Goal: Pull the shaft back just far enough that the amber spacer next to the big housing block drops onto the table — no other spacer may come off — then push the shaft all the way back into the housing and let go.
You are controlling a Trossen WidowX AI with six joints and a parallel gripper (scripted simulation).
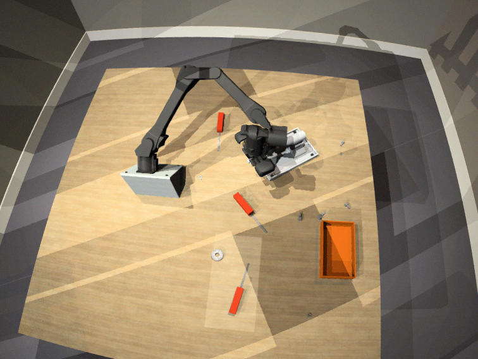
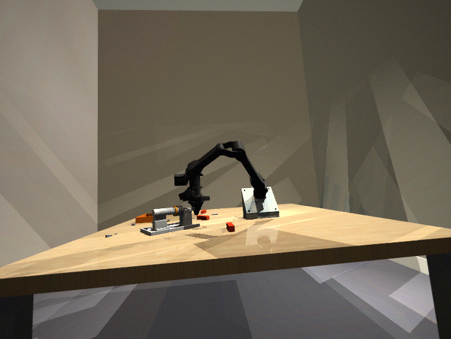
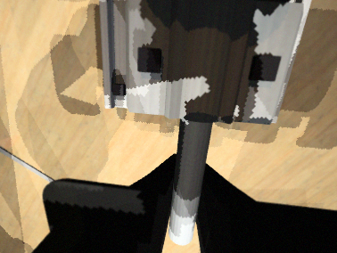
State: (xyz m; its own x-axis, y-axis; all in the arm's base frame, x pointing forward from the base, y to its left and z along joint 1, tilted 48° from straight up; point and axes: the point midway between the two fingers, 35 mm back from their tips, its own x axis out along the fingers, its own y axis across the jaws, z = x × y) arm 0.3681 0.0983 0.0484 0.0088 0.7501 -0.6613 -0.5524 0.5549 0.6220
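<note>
Now: the grey shaft 4 cm ahead of my gripper tip, 3 cm to the left of it and 3 cm above it. From my gripper tip the other things lie so: orange tray (32 cm ahead, 30 cm to the right, 4 cm below); then amber spacer (10 cm ahead, 6 cm to the left, 3 cm above).
</note>
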